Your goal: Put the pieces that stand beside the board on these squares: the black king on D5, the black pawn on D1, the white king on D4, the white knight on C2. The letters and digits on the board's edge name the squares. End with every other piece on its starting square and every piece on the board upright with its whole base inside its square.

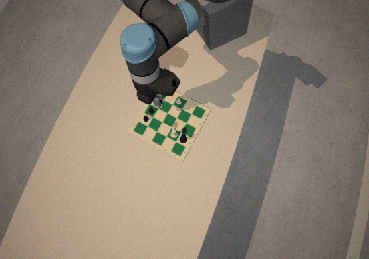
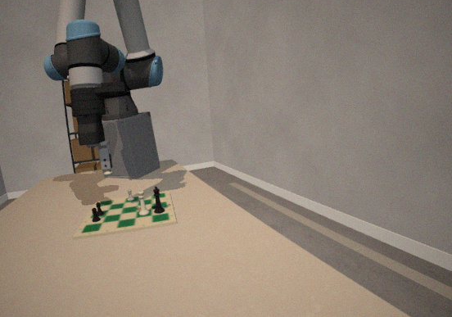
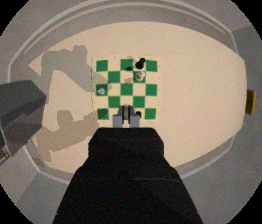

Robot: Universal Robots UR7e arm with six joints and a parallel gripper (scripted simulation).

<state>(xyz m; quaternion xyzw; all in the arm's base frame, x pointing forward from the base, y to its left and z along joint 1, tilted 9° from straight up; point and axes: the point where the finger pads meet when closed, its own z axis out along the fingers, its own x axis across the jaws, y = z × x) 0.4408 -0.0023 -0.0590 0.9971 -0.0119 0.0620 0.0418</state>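
My gripper is now 13 cm above the board and 4 cm to the right of it. The rest, counted from my hand: small white piece: 12 cm below, 8 cm behind, 4 cm to the left; white knight: 2 cm below; white king: 10 cm below, 7 cm to the left, 4 cm ahead.
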